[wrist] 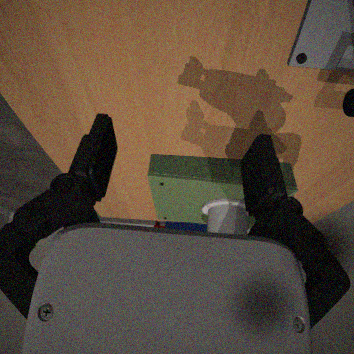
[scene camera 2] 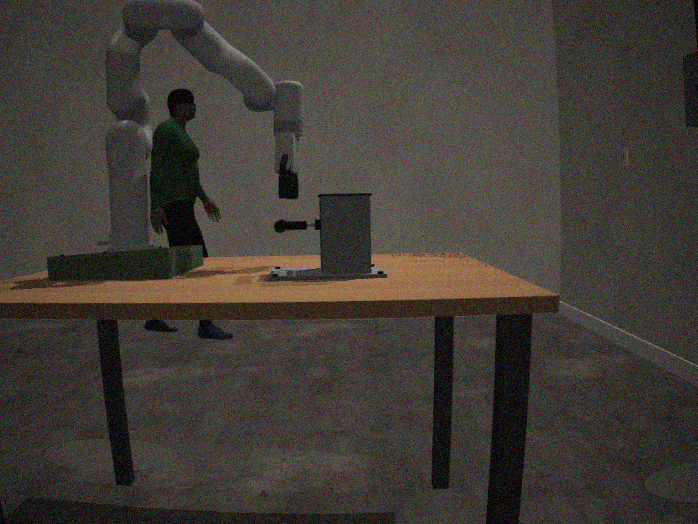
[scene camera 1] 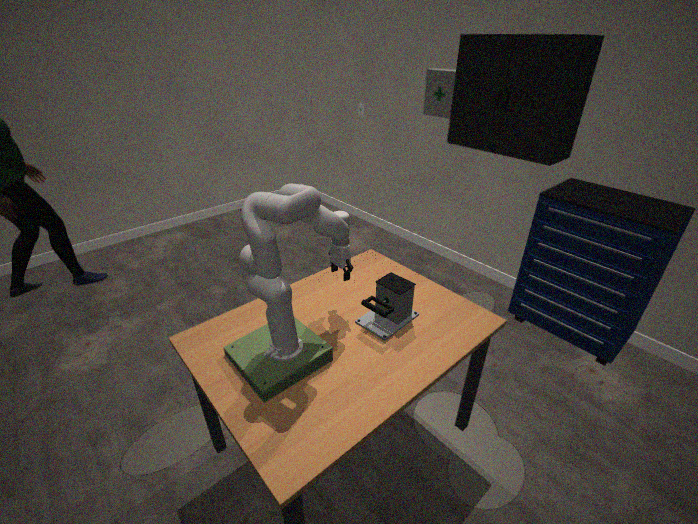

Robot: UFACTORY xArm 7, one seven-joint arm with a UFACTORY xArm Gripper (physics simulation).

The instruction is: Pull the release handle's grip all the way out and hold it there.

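The release handle is a black frame-shaped handle [scene camera 1: 377, 309] [scene camera 2: 293, 225] on the side of a grey box with a dark top [scene camera 1: 395, 298] [scene camera 2: 345, 234]. A short bit of light shaft shows between handle and box in scene camera 2. The box stands on a grey baseplate [scene camera 1: 372, 326] [scene camera 2: 296, 274] [wrist: 320, 42]. In the wrist view, a black end of the handle [wrist: 349, 102] shows at the right edge. My gripper [scene camera 1: 340, 271] [scene camera 2: 288, 186] [wrist: 182, 138] is open and empty, pointing down. It is higher than the handle and off to its far side in scene camera 1, not touching it.
The arm stands on a green base block [scene camera 1: 253, 360] [scene camera 2: 112, 266] [wrist: 185, 195] on the wooden table [scene camera 1: 349, 394] [scene camera 2: 422, 287] [wrist: 135, 65]. A person [scene camera 2: 175, 163] stands beyond the table. A blue drawer cabinet [scene camera 1: 592, 270] stands by the wall.
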